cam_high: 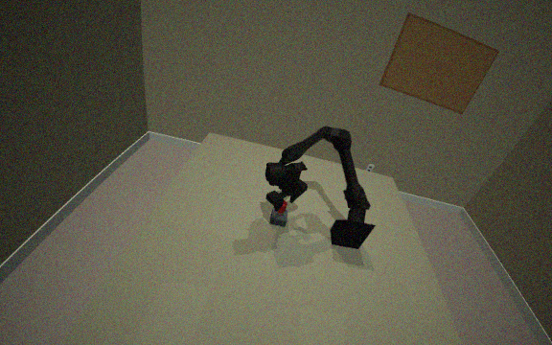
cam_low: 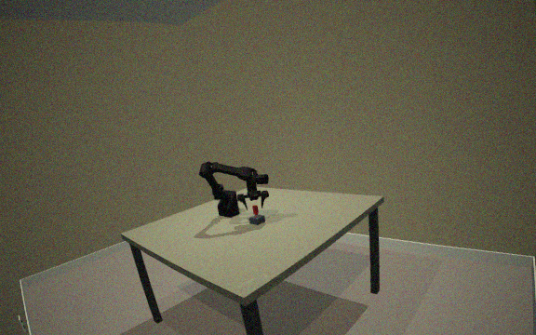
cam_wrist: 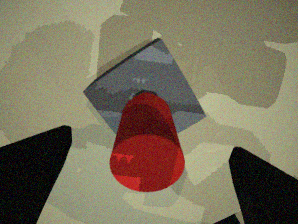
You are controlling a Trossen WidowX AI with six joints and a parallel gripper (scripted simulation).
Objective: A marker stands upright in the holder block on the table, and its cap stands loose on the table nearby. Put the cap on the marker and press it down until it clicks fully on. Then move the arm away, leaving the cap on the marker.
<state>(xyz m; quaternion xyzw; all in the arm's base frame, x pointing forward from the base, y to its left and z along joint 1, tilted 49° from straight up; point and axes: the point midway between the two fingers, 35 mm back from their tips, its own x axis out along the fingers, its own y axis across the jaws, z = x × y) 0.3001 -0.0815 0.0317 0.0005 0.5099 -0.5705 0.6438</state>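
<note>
Now: gripper tip right at the red cap. Round my gripper tip: holder block (1 cm ahead, 7 cm below); then red marker (1 cm ahead, 1 cm below).
</note>
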